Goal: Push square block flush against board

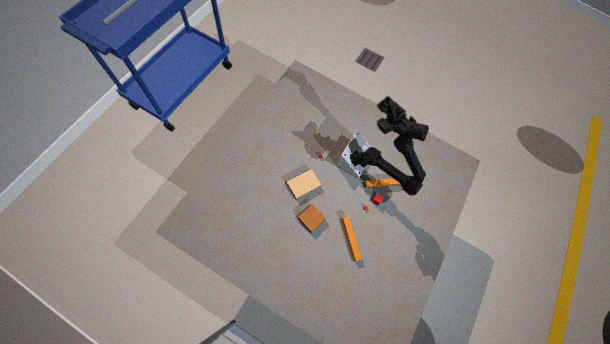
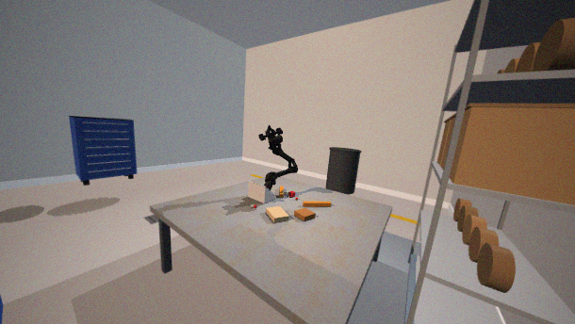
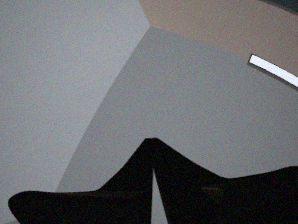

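Now: the orange-brown square block 400 mm ahead of my gripper tip, 20 mm to the left of it and 570 mm below it. From my gripper tip the other things lie so: pale wooden slab (280 mm ahead, 130 mm to the right, 570 mm below).
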